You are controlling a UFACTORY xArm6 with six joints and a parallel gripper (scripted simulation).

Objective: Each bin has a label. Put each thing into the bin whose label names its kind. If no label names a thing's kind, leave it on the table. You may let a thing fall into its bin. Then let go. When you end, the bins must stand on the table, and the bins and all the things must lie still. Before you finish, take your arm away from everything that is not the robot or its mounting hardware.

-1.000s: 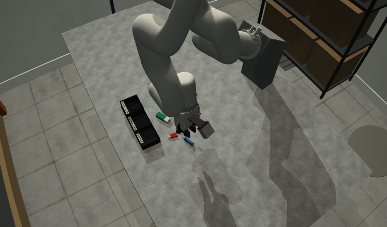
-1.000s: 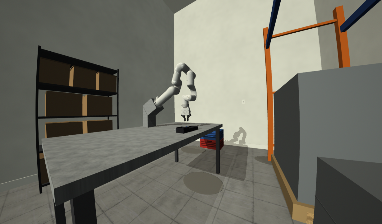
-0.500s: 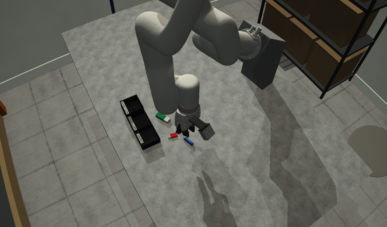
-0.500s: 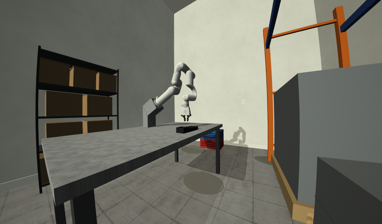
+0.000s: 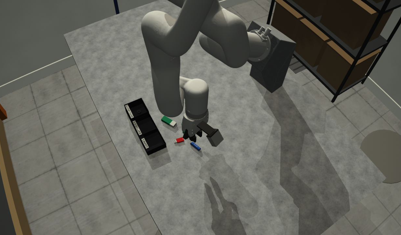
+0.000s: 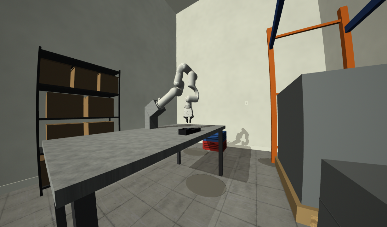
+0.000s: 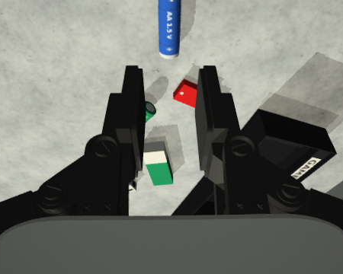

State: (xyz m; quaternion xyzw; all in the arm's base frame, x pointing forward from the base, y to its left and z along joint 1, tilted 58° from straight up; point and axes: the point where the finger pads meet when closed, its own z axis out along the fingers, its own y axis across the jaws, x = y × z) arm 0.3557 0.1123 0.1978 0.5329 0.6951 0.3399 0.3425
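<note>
Now: the blue battery 9 cm below my hand. Round my hand: white cartridge 15 cm to the right, 9 cm below, 5 cm ahead; then red USB stick 9 cm below, 6 cm to the right, 5 cm ahead; then green battery 10 cm to the right, 9 cm below.
</note>
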